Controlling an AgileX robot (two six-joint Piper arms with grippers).
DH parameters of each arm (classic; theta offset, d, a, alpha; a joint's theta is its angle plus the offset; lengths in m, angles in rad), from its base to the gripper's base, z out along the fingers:
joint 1: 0 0.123 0 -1.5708
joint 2: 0.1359 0 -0.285 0
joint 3: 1.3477 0 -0.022 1.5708
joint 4: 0 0.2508 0 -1.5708
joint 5: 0 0 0.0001 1.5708
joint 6: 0 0.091 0 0
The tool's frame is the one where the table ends.
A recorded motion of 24 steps. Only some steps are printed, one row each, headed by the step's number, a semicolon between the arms.
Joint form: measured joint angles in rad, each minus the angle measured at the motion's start. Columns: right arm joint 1, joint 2, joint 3, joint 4, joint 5, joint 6; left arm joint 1, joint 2, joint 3, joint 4, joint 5, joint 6.
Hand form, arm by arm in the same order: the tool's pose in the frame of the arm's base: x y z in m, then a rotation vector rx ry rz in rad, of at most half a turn. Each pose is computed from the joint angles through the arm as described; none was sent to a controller.
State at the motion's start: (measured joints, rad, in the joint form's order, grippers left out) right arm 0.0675 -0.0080 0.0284 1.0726 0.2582 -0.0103; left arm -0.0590 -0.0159 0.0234 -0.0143 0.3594 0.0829
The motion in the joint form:
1: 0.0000 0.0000 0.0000 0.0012 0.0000 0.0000; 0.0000 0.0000 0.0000 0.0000 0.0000 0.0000
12: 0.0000 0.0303 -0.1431 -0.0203 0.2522 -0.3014; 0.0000 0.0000 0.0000 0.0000 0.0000 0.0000
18: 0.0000 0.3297 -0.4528 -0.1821 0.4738 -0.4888; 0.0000 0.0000 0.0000 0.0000 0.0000 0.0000
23: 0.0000 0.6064 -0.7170 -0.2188 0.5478 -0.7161; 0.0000 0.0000 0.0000 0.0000 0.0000 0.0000
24: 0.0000 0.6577 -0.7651 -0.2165 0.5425 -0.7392; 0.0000 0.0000 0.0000 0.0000 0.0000 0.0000
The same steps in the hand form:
1: 0.0531 0.0241 0.1928 0.6490 1.6058 1.0266; 0.0526 -0.0036 0.1738 0.1223 1.8464 0.0027
12: 0.0407 0.0415 0.2268 0.1834 1.7286 0.9209; 0.0526 -0.0036 0.1738 0.1223 1.8464 0.0027
18: 0.0568 0.0513 0.2930 -0.2104 1.8998 0.7277; 0.0526 -0.0036 0.1738 0.1223 1.8464 0.0027
23: 0.0974 0.0562 0.3485 -0.4870 1.9053 0.5789; 0.0526 -0.0036 0.1738 0.1223 1.8464 0.0027
24: 0.1079 0.0568 0.3585 -0.5030 1.8966 0.5642; 0.0526 -0.0036 0.1738 0.1223 1.8464 0.0027

